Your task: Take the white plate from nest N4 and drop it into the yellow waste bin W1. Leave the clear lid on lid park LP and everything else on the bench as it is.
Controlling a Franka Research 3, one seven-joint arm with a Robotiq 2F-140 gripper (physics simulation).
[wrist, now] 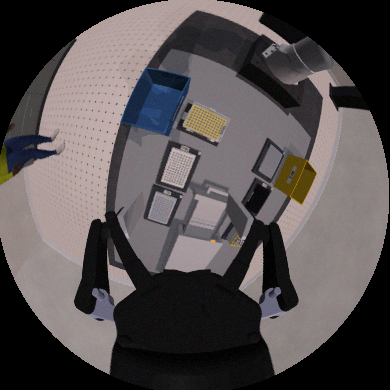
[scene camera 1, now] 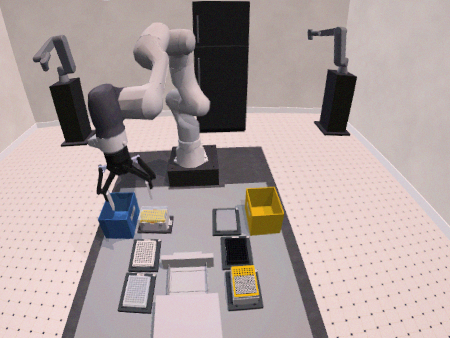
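A white plate (scene camera 1: 145, 252) (wrist: 180, 167) and a paler grey-white plate (scene camera 1: 137, 291) (wrist: 162, 206) sit in dark nests at the left of the bench; I cannot read which nest is N4. The yellow bin (scene camera 1: 264, 220) (wrist: 297, 181) stands at the right, open at the top. A flat clear or pale lid (scene camera 1: 226, 220) (wrist: 271, 159) lies in a dark holder beside it. My gripper (scene camera 1: 130, 196) (wrist: 185, 200) is open and empty, high above the bench. In the scene view its fingers overlap the blue bin and the space behind the yellow-topped rack.
A blue bin (scene camera 1: 119, 220) (wrist: 157, 102) stands at the left, beside a yellow-topped rack (scene camera 1: 154, 216) (wrist: 205, 121). A black plate (scene camera 1: 236, 250) (wrist: 257, 196) and a yellow-and-grey rack (scene camera 1: 244, 282) (wrist: 237, 241) are at the right. A white instrument (scene camera 1: 187, 315) (wrist: 192, 255) with a tray (scene camera 1: 187, 279) stands front centre.
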